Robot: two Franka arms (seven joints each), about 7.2 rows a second.
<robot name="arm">
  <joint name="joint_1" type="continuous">
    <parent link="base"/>
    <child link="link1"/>
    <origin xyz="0 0 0.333"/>
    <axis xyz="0 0 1"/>
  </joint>
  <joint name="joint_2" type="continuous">
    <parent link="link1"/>
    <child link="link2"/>
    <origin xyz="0 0 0"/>
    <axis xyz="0 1 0"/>
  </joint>
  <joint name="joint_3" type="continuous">
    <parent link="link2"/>
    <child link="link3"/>
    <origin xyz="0 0 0.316"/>
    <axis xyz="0 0 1"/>
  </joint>
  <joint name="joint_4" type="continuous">
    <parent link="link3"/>
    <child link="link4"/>
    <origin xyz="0.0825 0 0"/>
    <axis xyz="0 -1 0"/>
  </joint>
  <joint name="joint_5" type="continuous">
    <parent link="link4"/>
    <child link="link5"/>
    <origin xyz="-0.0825 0 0.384"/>
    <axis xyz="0 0 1"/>
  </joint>
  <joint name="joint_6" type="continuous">
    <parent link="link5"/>
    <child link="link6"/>
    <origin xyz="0 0 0"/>
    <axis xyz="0 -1 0"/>
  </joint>
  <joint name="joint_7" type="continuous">
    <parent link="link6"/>
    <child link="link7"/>
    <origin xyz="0.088 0 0"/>
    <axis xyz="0 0 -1"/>
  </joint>
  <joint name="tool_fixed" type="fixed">
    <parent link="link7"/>
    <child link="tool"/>
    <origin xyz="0 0 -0.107" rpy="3.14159 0 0"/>
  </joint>
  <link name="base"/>
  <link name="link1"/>
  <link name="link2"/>
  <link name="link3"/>
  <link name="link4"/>
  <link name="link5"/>
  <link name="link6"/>
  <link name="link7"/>
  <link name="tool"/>
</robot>
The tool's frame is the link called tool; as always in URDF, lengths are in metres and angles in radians. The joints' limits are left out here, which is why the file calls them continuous.
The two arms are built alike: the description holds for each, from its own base.
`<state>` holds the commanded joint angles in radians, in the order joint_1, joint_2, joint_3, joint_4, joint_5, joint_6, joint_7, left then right.
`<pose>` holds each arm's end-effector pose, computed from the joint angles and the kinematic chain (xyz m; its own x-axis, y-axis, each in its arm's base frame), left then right.
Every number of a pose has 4 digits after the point.
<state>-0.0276 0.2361 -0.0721 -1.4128 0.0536 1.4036 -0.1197 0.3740 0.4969 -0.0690 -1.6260 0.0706 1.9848 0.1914</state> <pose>0.6008 -0.0488 0.5484 0.9713 0.0295 -0.2361 0.0145 -0.9978 -0.0652 0.6322 0.2091 0.3229 0.9865 0.0859 -0.1392 0.0867 -0.9962 -0.0008</pose>
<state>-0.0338 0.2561 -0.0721 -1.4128 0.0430 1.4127 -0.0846 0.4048 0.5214 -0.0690 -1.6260 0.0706 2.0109 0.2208</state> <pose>0.6056 -0.0540 0.5368 0.9682 -0.0135 -0.2497 -0.0258 -0.9986 -0.0458 0.6280 0.2292 0.3084 0.9868 0.0861 -0.1370 0.0877 -0.9961 0.0053</pose>
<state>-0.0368 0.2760 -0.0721 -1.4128 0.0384 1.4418 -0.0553 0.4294 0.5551 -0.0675 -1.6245 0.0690 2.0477 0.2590</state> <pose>0.6130 -0.0570 0.5264 0.9690 -0.0476 -0.2424 -0.0570 -0.9979 -0.0319 0.6253 0.2464 0.2892 0.9886 0.0734 -0.1313 0.0758 -0.9970 0.0130</pose>
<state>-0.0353 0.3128 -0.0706 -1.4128 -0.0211 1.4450 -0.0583 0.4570 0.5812 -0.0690 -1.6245 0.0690 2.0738 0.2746</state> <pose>0.6195 -0.0625 0.5039 0.9593 -0.0488 -0.2781 -0.0432 -0.9987 0.0264 0.6203 0.2632 0.2736 0.9880 0.0830 -0.1299 0.0861 -0.9961 0.0182</pose>
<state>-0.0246 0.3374 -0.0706 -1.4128 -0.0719 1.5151 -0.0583 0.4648 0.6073 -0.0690 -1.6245 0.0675 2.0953 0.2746</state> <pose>0.6326 -0.0622 0.4929 0.9707 -0.0400 -0.2370 -0.0215 -0.9965 0.0803 0.6191 0.2680 0.2576 0.9869 0.0906 -0.1332 0.0945 -0.9953 0.0230</pose>
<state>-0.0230 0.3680 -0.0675 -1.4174 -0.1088 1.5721 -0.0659 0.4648 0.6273 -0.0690 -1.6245 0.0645 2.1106 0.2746</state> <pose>0.6437 -0.0637 0.4751 0.9754 -0.0236 -0.2190 0.0021 -0.9932 0.1160 0.6194 0.2678 0.2452 0.9864 0.0915 -0.1364 0.0962 -0.9950 0.0284</pose>
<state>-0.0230 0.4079 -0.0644 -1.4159 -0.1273 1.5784 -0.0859 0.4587 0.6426 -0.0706 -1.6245 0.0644 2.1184 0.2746</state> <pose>0.6499 -0.0640 0.4506 0.9672 0.0003 -0.2540 0.0336 -0.9913 0.1269 0.6210 0.2628 0.2355 0.9862 0.0835 -0.1427 0.0890 -0.9955 0.0327</pose>
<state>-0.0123 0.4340 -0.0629 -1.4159 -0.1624 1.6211 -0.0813 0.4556 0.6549 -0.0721 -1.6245 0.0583 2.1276 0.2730</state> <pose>0.6588 -0.0596 0.4366 0.9705 0.0147 -0.2408 0.0552 -0.9852 0.1625 0.6221 0.2596 0.2279 0.9861 0.0837 -0.1438 0.0902 -0.9951 0.0398</pose>
